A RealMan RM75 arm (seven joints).
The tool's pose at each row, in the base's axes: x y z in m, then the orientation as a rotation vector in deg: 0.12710, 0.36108, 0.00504, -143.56, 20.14, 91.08; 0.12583, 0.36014, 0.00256, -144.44, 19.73, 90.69; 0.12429, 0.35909, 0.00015, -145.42, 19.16, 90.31; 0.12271, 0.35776, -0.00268, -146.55, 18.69, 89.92; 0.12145, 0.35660, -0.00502, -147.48, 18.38, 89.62; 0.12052, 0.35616, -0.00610, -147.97, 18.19, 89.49; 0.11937, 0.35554, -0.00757, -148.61, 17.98, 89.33; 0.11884, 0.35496, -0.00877, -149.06, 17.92, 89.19; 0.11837, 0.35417, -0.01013, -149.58, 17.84, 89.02; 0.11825, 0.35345, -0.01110, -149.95, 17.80, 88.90; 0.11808, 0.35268, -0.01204, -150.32, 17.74, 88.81; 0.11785, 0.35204, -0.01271, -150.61, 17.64, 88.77; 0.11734, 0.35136, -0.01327, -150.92, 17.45, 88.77; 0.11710, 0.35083, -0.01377, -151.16, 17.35, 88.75
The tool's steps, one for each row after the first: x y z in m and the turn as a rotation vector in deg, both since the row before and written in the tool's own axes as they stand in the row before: 0.00183, 0.00126, 0.00192, -0.54, 0.56, -0.07; 0.00165, 0.00143, 0.00213, -0.67, 0.59, -0.13; 0.00201, 0.00169, 0.00232, -0.75, 0.66, -0.01; 0.00167, 0.00142, 0.00190, -0.61, 0.54, 0.05; 0.00060, 0.00063, 0.00121, -0.34, 0.27, 0.02; 0.00086, 0.00085, 0.00155, -0.44, 0.34, 0.05; 0.00089, 0.00066, 0.00091, -0.28, 0.26, 0.08; 0.00108, 0.00084, 0.00090, -0.32, 0.30, 0.09; 0.00089, 0.00070, 0.00044, -0.22, 0.21, 0.07; 0.00084, 0.00076, 0.00047, -0.24, 0.20, 0.07; 0.00056, 0.00065, 0.00041, -0.22, 0.14, 0.03; 0.00034, 0.00075, 0.00060, -0.28, 0.12, 0.00; 0.00039, 0.00055, 0.00037, -0.19, 0.11, 0.02
